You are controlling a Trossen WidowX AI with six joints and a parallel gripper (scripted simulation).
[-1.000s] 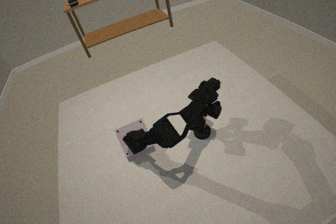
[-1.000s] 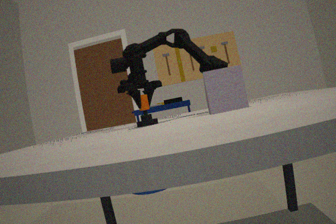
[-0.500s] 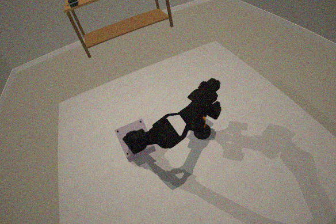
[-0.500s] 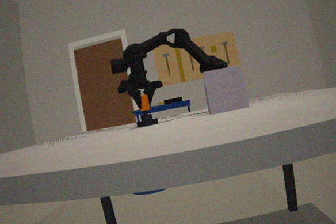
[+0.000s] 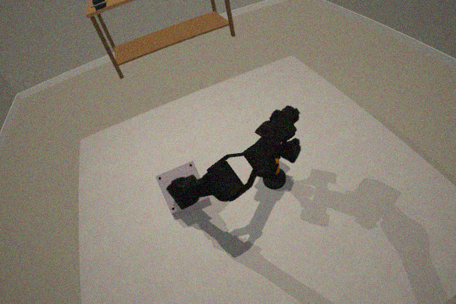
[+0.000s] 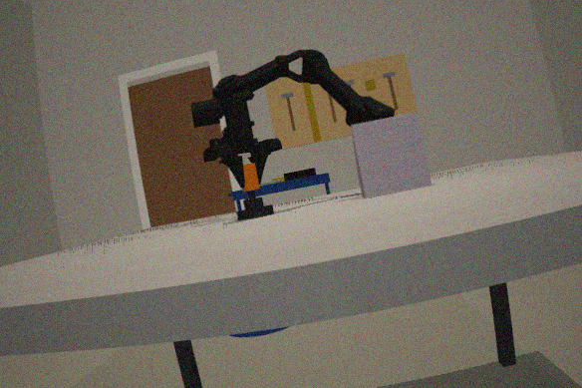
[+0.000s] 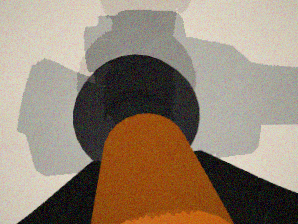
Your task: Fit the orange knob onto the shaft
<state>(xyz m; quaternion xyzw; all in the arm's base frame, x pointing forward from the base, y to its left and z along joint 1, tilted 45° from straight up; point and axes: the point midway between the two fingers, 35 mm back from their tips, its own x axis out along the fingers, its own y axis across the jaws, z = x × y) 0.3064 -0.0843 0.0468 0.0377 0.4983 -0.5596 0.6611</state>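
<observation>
The orange knob lies 2 cm above my gripper tip. Also, from my gripper tip: round pedestal (4 cm below).
</observation>
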